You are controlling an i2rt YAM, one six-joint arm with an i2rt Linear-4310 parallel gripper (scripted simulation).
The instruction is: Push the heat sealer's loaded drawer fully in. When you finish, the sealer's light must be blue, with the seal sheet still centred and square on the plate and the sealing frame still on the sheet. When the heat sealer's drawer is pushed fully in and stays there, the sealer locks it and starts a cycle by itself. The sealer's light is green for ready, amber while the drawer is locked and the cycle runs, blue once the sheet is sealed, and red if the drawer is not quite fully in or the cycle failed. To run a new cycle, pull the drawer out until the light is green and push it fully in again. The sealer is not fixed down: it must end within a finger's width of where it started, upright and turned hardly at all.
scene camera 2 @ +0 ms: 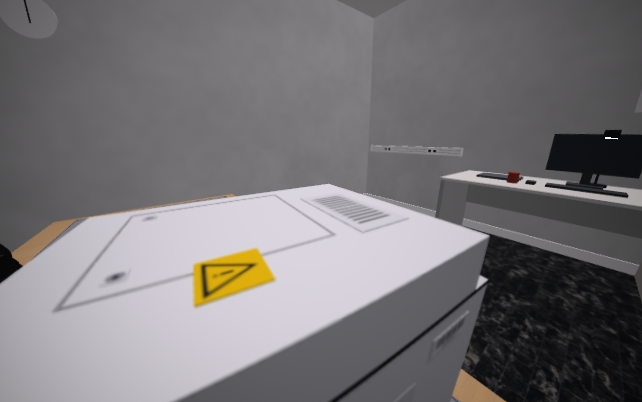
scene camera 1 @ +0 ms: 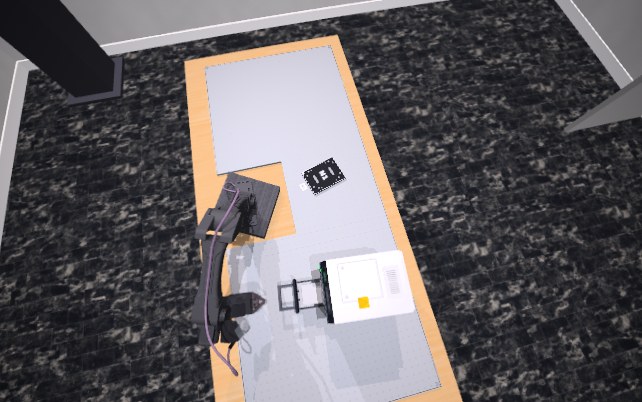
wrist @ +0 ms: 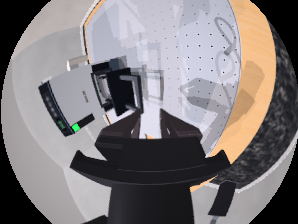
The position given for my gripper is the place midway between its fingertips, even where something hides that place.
In view: my gripper [wrist: 150, 111] and a white heat sealer [scene camera 2: 319, 286].
The white heat sealer also shows in scene camera 1 [scene camera 1: 361, 287].
